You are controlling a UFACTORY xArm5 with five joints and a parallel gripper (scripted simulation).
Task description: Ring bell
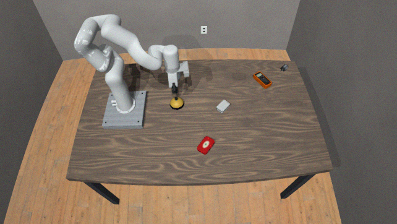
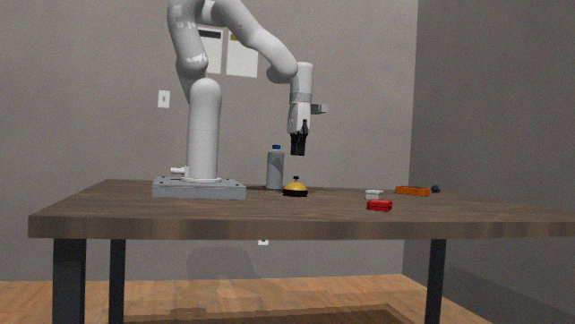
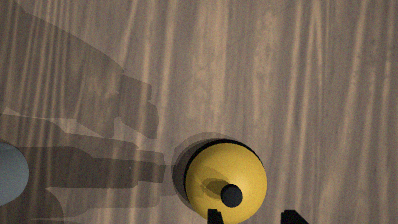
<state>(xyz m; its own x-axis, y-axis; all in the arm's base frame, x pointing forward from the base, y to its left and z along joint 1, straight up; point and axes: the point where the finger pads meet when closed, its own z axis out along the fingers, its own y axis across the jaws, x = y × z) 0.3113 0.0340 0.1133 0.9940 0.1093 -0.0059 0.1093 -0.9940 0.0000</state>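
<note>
Now: the button 10 cm below my hand. Also, from my hand: white box 28 cm ahead, 2 cm to the right, 14 cm below; then bell 11 cm below; then white bottle 2 cm behind, 24 cm to the left, 7 cm below.
</note>
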